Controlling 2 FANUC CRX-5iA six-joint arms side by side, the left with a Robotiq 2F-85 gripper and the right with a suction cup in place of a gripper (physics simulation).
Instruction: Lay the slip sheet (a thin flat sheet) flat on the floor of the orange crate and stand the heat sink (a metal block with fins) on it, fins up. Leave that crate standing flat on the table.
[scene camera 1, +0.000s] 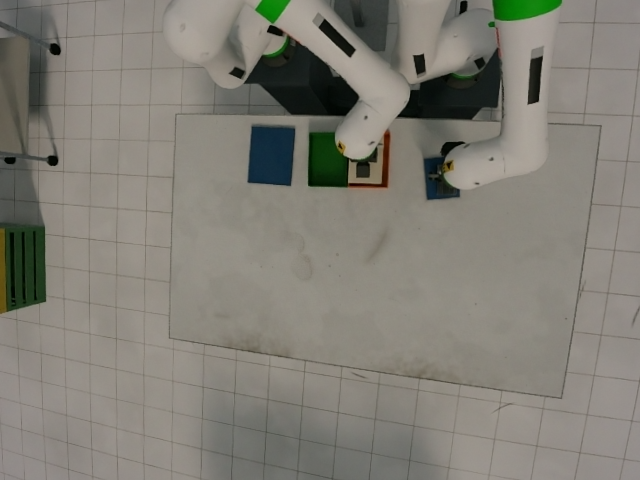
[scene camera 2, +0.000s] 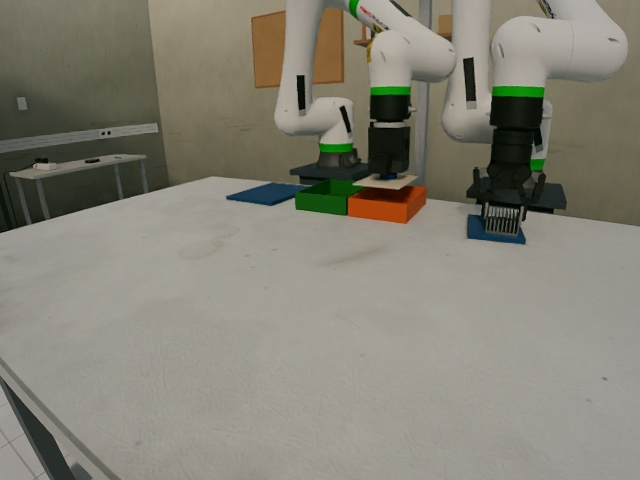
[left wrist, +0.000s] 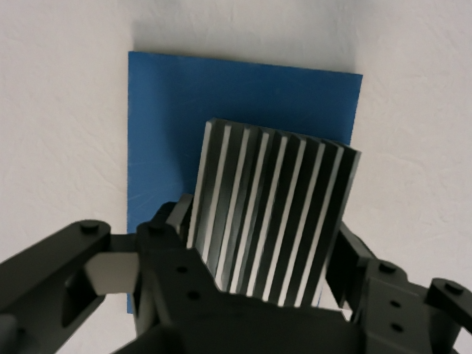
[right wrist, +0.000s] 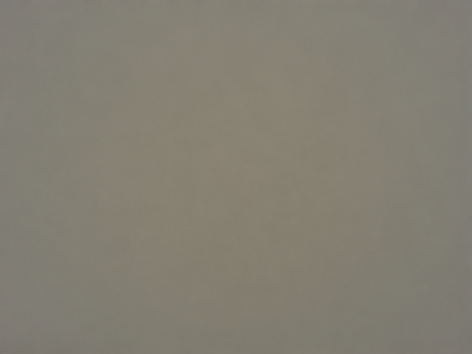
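The orange crate (scene camera 1: 387, 165) (scene camera 2: 379, 209) stands flat on the table. My right gripper (scene camera 2: 388, 176), a suction cup, holds the beige slip sheet (scene camera 1: 373, 179) (scene camera 2: 368, 180) (right wrist: 236, 175) roughly level just above the crate's rim; the sheet fills the right wrist view. The cup is mostly hidden in scene camera 1. The grey heat sink (scene camera 2: 503, 222) (left wrist: 270, 210) stands fins up on a small blue plate (scene camera 1: 433, 193) (scene camera 2: 476, 230) (left wrist: 165, 100). My left gripper (scene camera 2: 504, 215) (left wrist: 264, 239) is shut on the heat sink, one finger against each side.
A green crate (scene camera 1: 328, 160) (scene camera 2: 321, 203) stands directly against the left side of the orange crate. A larger blue plate (scene camera 1: 271, 155) (scene camera 2: 268, 193) lies farther left. The right arm reaches over the crates, and the left arm is over the small blue plate.
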